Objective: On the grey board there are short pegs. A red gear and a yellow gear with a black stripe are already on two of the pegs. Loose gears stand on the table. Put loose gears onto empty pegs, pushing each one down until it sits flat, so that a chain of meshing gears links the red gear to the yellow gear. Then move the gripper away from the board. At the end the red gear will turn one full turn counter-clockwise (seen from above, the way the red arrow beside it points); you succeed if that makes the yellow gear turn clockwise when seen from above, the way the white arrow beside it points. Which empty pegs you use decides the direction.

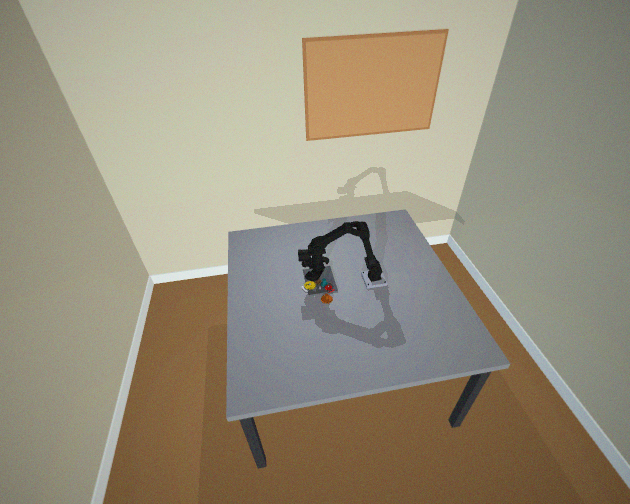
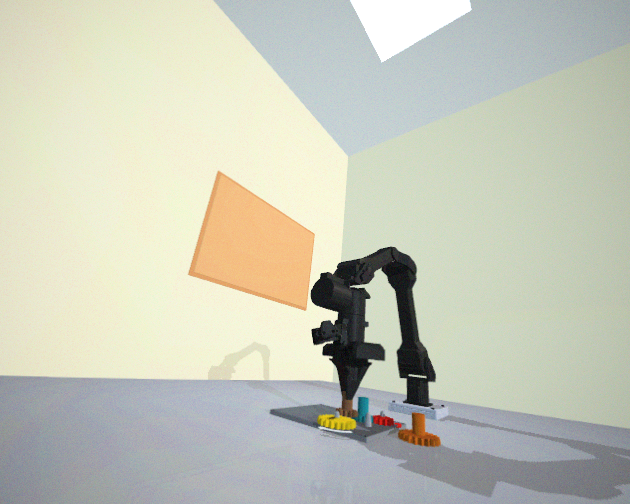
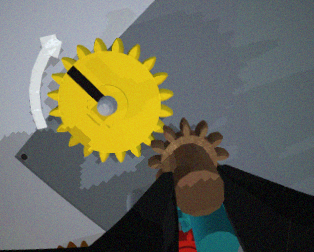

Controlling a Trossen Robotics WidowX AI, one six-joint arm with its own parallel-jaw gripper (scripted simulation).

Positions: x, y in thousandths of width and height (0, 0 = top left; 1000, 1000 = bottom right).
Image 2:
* my gripper: 552, 791
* orange gear: 663, 864
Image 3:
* my gripper: 623, 708
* brown gear: 613, 625
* yellow gear: 409, 319
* white arrow: 164, 185
